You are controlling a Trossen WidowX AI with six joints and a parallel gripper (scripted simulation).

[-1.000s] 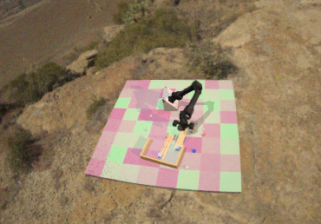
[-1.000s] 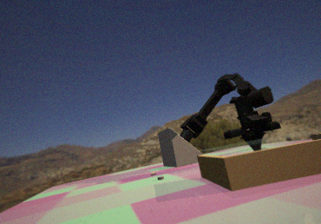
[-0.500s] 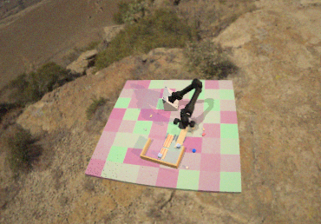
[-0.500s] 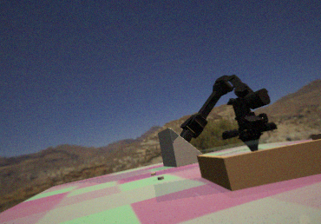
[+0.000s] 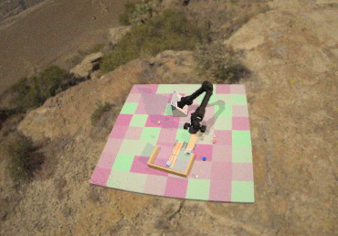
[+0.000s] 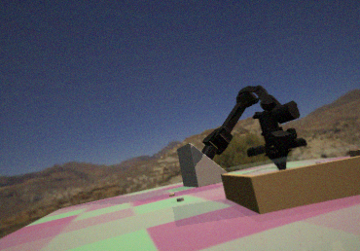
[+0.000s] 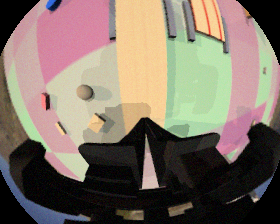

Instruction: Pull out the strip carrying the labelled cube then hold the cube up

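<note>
The tan strip lies 9 cm ahead of my gripper tip and 3 cm to the right of it. Round my gripper tip: blue piece (26 cm ahead, 6 cm to the left).
</note>
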